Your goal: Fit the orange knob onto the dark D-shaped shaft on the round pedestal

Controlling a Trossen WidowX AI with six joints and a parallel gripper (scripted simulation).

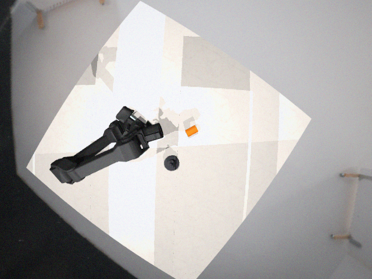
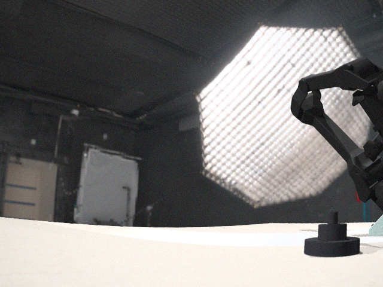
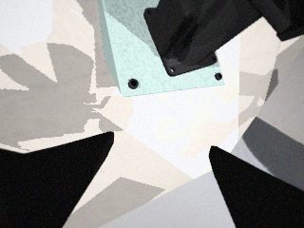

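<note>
The orange knob lies 240 mm ahead of my gripper tip, 80 mm to the left of it and 100 mm below it. From my gripper tip the other things lie so: round pedestal 250 mm ahead, 130 mm to the right, 90 mm below.
</note>
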